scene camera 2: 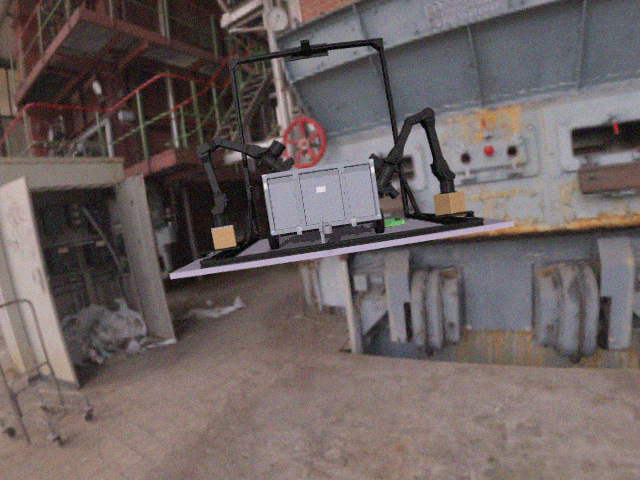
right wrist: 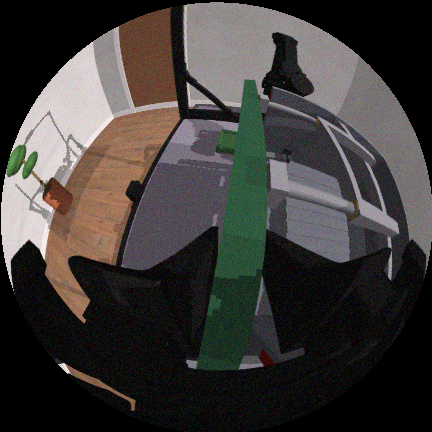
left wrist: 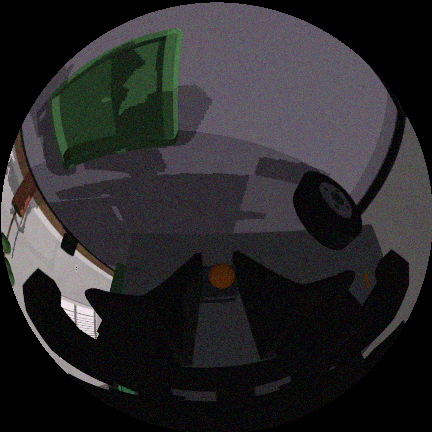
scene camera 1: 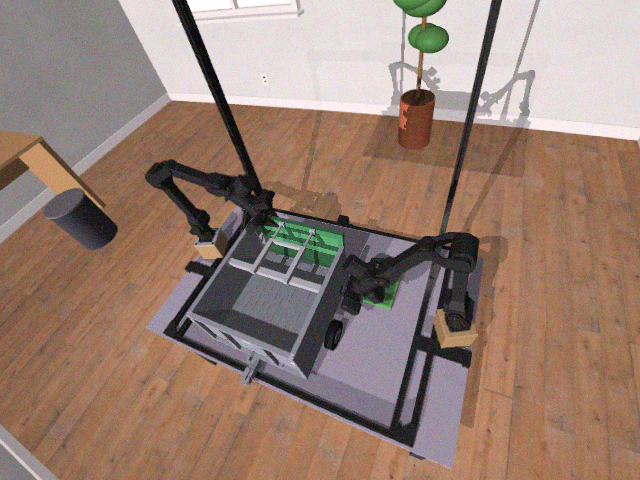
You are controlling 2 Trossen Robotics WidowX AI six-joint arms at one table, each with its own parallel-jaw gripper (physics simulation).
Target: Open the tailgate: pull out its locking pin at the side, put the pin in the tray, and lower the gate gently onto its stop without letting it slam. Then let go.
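Frame: origin at the left arm's base, x left, y ahead, z down, level; centimetres.
Seen in the pictures: left gripper, between the fingertips: (left wrist: 217, 257) (scene camera 1: 345, 293); left arm's base, origin of its link: (scene camera 2: 448, 193) (scene camera 1: 457, 321); right arm's base, origin of its link: (scene camera 2: 221, 226) (scene camera 1: 207, 236).
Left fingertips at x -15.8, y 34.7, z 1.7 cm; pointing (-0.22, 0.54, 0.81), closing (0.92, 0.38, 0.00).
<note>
Pixels of each thing's top centre, then the offset from my left fingertips to it. Level surfaces: height alone.
- grey cart, centre of its top: (right wrist: 391, 190) (left wrist: 274, 363) (scene camera 1: 265, 279) (scene camera 2: 316, 169) dx +2.1, dy +24.0, dz -19.1 cm
- orange locking pin, centre of its top: (left wrist: 215, 295) dx -1.0, dy +1.9, dz -2.5 cm
- green tray, centre of its top: (left wrist: 90, 106) (right wrist: 240, 140) (scene camera 1: 381, 285) (scene camera 2: 388, 220) dx -5.5, dy -14.2, dz +7.7 cm
- black cart wheel, centre of its top: (left wrist: 347, 242) (scene camera 1: 331, 329) dx +13.1, dy +5.7, dz -0.5 cm
- table, height of its surface: dz +9.8 cm
The grey cart (scene camera 1: 318, 310) (scene camera 2: 323, 195) stands on the table. Its green tailgate (scene camera 1: 304, 243) (right wrist: 241, 181) stands nearly upright at the cart's far end. My right gripper (scene camera 1: 263, 214) (scene camera 2: 282, 164) (right wrist: 236, 233) is shut on the tailgate's top edge, seen edge-on in the right wrist view. The orange locking pin (left wrist: 221, 275) sits in the cart's side wall. My left gripper (scene camera 1: 353, 286) (scene camera 2: 385, 178) (left wrist: 217, 257) is at that wall, its fingers closed around the pin's head. The green tray (scene camera 1: 389, 296) (scene camera 2: 394, 221) (left wrist: 112, 96) (right wrist: 226, 141) lies on the table just beyond the left gripper.
A black cart wheel (scene camera 1: 333, 334) (left wrist: 326, 209) is close beside the left gripper. Black frame posts (scene camera 1: 466, 124) rise behind both arms. Tan blocks (scene camera 1: 453, 333) (scene camera 1: 209, 248) hold the arm bases. A potted plant (scene camera 1: 416, 119) stands on the floor behind the table (scene camera 1: 375, 371).
</note>
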